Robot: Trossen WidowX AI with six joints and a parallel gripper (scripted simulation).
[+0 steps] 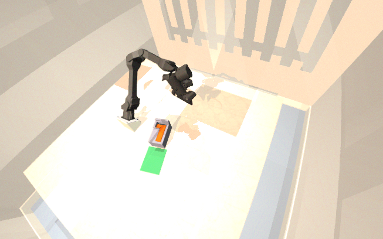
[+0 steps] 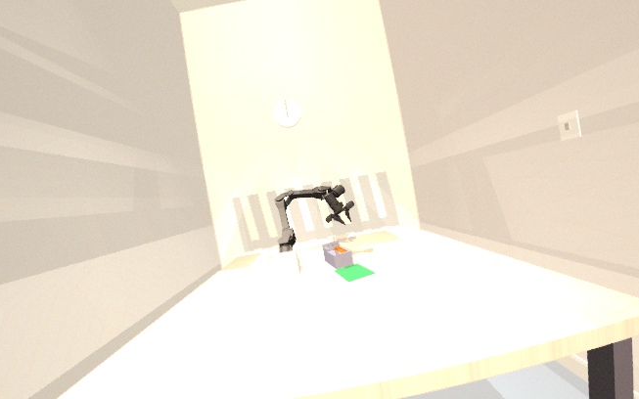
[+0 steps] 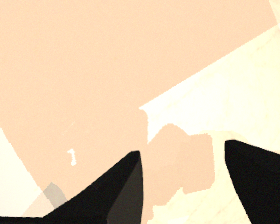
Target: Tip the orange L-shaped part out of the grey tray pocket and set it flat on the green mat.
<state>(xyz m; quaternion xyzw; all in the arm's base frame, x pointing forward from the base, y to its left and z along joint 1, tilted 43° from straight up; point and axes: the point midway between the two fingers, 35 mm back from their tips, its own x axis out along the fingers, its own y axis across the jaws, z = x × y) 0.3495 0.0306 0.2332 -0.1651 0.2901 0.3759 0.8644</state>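
Right now the orange L-shaped part is 140 mm behind my gripper tip, 190 mm to the right of it and 100 mm below it. Round my gripper tip: green mat: 110 mm behind, 350 mm to the right, 160 mm below.
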